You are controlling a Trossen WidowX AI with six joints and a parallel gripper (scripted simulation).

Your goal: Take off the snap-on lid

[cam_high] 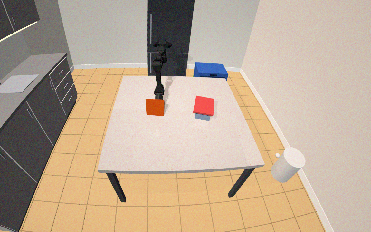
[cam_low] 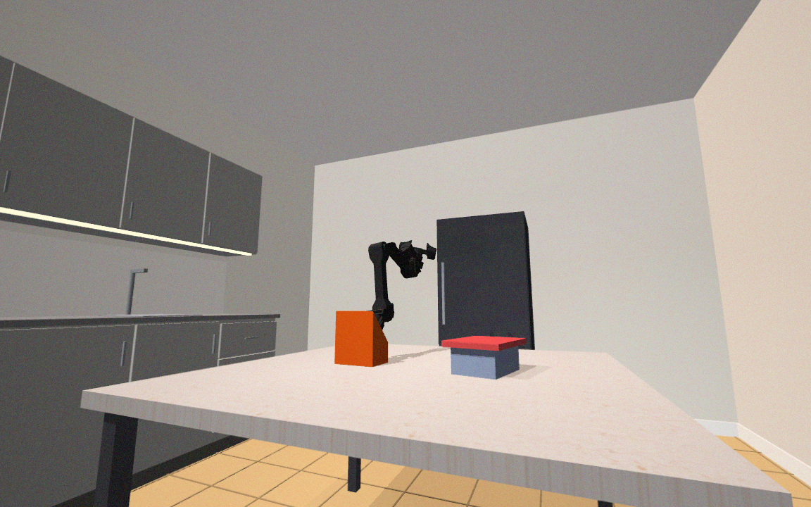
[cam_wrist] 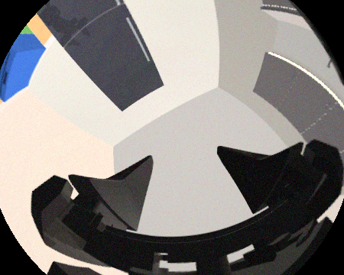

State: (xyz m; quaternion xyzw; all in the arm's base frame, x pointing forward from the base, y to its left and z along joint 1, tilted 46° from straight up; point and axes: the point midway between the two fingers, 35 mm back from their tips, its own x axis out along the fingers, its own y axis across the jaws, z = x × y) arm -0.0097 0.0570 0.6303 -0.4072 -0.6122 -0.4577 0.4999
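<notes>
Right now my gripper tip is 560 mm to the left of the red lid, 440 mm above it and 390 mm short of it. From my gripper tip the other things lie so: grey-blue storage box: 560 mm to the right, 490 mm below, 390 mm ahead.
</notes>
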